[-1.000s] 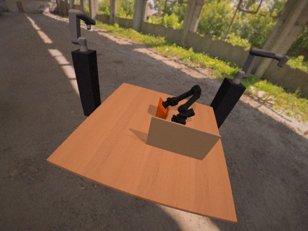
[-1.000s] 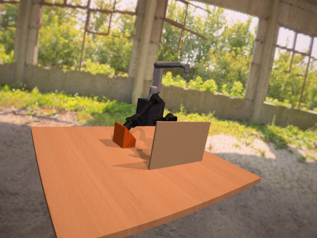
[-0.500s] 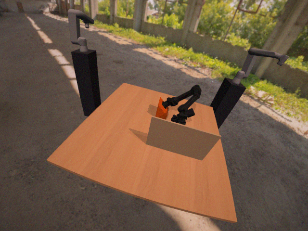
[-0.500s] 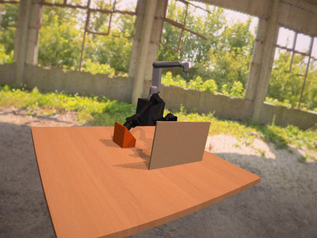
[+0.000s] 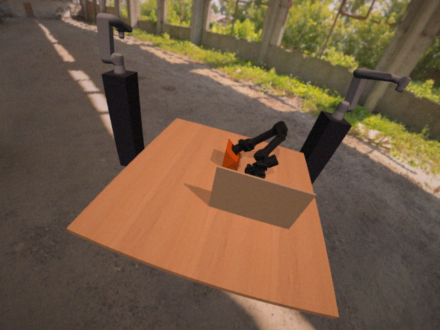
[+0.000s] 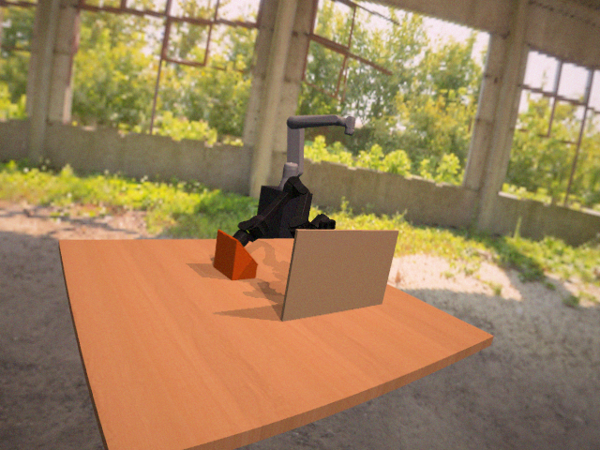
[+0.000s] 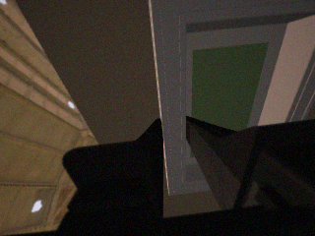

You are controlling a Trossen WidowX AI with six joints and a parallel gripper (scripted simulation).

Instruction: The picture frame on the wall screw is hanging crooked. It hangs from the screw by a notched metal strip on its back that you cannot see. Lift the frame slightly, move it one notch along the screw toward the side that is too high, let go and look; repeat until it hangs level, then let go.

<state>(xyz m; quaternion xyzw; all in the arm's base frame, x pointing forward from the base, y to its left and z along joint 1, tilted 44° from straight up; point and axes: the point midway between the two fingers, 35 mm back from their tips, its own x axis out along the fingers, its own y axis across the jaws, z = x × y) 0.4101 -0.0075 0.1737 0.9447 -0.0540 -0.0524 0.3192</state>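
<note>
My gripper tip is now 50 mm above the picture frame and 10 mm to the right of it. Also, from my gripper tip: wall panel (60 mm below, 20 mm ahead, 10 mm to the left).
</note>
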